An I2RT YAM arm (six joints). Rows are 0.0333 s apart.
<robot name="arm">
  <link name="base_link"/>
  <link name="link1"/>
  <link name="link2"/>
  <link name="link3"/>
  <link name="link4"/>
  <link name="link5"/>
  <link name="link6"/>
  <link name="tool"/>
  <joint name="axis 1" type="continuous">
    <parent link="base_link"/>
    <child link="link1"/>
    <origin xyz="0 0 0.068" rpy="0 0 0"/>
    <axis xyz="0 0 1"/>
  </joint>
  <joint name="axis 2" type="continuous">
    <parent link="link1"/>
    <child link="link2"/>
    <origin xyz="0.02 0.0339 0.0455" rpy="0 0 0"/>
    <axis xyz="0 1 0"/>
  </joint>
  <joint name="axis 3" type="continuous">
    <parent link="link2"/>
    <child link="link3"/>
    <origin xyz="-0.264 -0.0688 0" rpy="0 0 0"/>
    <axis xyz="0 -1 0"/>
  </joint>
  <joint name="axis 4" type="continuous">
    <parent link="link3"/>
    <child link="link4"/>
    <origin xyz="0.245 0.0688 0.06" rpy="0 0 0"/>
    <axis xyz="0 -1 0"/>
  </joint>
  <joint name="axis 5" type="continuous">
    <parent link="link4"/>
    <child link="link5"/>
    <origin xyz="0.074 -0.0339 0.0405" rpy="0 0 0"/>
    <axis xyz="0 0 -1"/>
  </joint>
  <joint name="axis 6" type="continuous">
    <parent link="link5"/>
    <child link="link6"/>
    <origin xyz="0.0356 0 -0.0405" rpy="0 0 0"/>
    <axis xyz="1 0 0"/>
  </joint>
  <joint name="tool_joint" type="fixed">
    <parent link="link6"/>
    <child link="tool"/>
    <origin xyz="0 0 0" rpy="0 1.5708 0"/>
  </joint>
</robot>
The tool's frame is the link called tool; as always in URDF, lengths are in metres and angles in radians. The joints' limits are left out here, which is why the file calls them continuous.
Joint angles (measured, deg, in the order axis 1, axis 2, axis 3, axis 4, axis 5, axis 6), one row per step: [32.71 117.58 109.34 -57.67 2.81 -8.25]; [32.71 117.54 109.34 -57.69 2.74 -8.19]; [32.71 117.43 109.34 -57.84 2.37 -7.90]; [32.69 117.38 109.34 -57.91 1.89 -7.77]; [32.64 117.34 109.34 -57.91 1.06 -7.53]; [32.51 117.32 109.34 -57.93 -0.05 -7.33]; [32.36 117.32 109.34 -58.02 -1.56 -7.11]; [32.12 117.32 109.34 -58.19 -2.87 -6.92]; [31.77 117.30 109.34 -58.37 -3.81 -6.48]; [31.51 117.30 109.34 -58.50 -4.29 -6.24]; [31.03 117.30 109.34 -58.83 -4.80 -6.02]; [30.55 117.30 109.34 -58.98 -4.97 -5.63]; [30.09 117.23 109.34 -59.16 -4.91 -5.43]
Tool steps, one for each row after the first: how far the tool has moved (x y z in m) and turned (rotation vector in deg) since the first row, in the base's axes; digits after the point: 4 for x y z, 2 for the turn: [-0.0001 0.0000 0.0003 0.09 0.03 -0.03]; [-0.0007 -0.0002 0.0009 0.46 0.30 -0.14]; [-0.0010 -0.0002 0.0012 0.86 0.58 -0.08]; [-0.0012 -0.0001 0.0015 1.61 1.00 -0.01]; [-0.0011 -0.0004 0.0017 2.53 1.59 0.13]; [-0.0011 -0.0007 0.0016 3.71 2.46 0.39]; [-0.0009 -0.0017 0.0015 4.70 3.29 0.50]; [-0.0001 -0.0037 0.0015 5.49 3.98 0.12]; [0.0006 -0.0052 0.0014 5.88 4.37 -0.17]; [0.0019 -0.0083 0.0012 6.20 4.93 -0.67]; [0.0035 -0.0115 0.0011 6.40 5.21 -1.45]; [0.0048 -0.0148 0.0015 6.38 5.29 -2.12]
